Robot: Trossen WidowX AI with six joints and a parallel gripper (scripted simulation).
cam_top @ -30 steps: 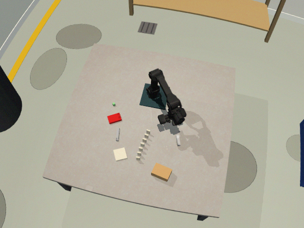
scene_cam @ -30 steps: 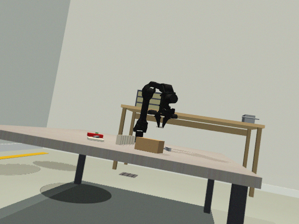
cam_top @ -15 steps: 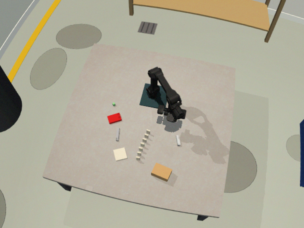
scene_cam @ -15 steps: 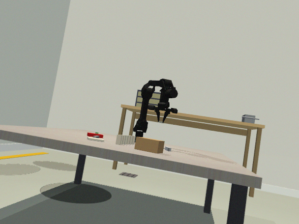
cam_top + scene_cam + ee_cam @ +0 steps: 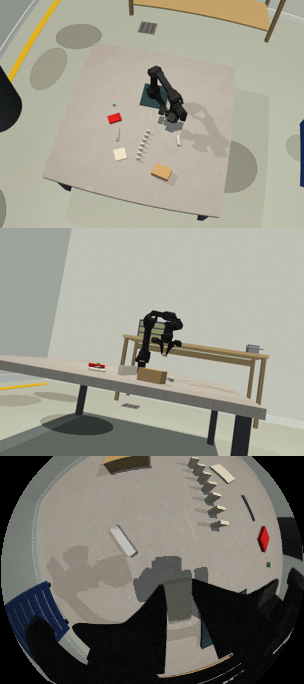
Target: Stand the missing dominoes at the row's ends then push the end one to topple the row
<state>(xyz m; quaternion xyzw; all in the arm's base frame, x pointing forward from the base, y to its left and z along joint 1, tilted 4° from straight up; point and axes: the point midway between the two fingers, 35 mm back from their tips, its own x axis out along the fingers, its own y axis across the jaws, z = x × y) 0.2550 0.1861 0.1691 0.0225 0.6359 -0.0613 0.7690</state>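
My gripper tip is now 14 cm above the white bar, 8 cm short of it and 7 cm to the right of it. The rest, counted from my gripper tip: red block (42 cm to the right, 14 cm below, 1 cm behind); then tan box (34 cm ahead, 12 cm below); then cream flat tile (31 cm to the right, 26 cm ahead, 14 cm below).
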